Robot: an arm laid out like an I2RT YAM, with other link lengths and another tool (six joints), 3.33 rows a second.
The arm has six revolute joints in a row. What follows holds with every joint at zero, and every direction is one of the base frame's.
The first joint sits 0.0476 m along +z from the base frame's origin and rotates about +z.
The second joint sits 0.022 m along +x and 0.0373 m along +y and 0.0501 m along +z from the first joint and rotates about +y.
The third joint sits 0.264 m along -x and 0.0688 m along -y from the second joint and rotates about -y.
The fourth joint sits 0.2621 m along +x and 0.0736 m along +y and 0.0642 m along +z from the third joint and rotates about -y.
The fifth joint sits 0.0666 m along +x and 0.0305 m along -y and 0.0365 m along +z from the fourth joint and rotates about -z.
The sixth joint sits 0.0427 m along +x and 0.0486 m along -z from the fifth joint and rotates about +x.
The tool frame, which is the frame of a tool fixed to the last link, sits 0.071 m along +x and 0.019 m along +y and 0.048 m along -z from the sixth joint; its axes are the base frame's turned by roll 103, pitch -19.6 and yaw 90 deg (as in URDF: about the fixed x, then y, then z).
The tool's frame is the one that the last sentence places.
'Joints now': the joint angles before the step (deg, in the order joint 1, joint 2, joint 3, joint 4, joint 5, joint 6). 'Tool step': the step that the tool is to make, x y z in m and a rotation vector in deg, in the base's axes. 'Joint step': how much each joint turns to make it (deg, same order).
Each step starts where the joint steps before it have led.
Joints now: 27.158, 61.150, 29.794, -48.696, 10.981, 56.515
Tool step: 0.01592, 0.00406, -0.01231, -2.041, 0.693, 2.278
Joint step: -0.266, 7.491, 1.583, 4.924, 1.065, -2.813
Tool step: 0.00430, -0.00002, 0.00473, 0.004, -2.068, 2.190
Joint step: -0.087, -1.140, 0.437, 0.795, 0.515, -2.462
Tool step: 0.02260, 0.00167, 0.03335, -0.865, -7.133, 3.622
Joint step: -0.350, -2.638, 5.707, -1.142, 2.813, -5.006
